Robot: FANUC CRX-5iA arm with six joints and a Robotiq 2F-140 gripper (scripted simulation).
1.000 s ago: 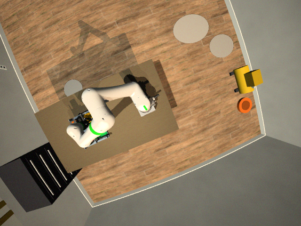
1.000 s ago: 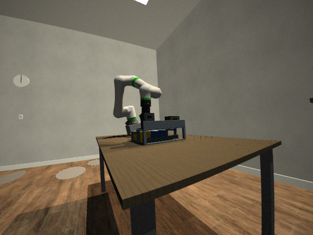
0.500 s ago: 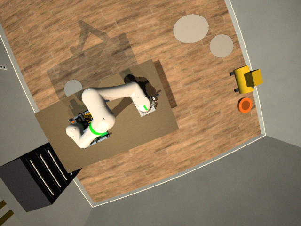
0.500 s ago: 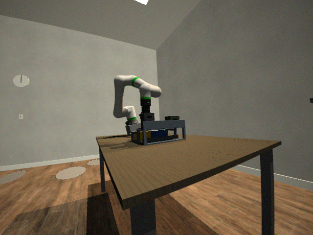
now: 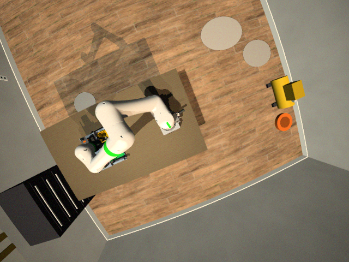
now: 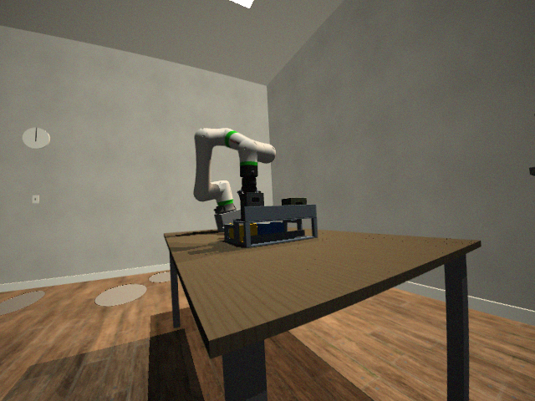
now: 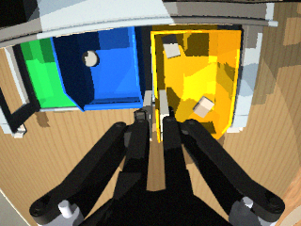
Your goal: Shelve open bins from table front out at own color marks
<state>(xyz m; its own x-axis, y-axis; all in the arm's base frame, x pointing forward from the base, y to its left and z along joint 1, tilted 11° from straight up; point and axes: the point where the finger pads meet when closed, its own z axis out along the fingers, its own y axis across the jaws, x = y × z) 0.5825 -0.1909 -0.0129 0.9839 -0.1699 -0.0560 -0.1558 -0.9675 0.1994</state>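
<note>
Right now the yellow bin is 7 cm below my hand, 5 cm to the right of it and 1 cm behind it. From my hand the other things lie so: blue bin 7 cm below, 6 cm to the left, 6 cm ahead; blue mark 11 cm below, 6 cm to the left, 6 cm ahead; yellow mark 11 cm below, 5 cm to the right, 4 cm ahead.
</note>
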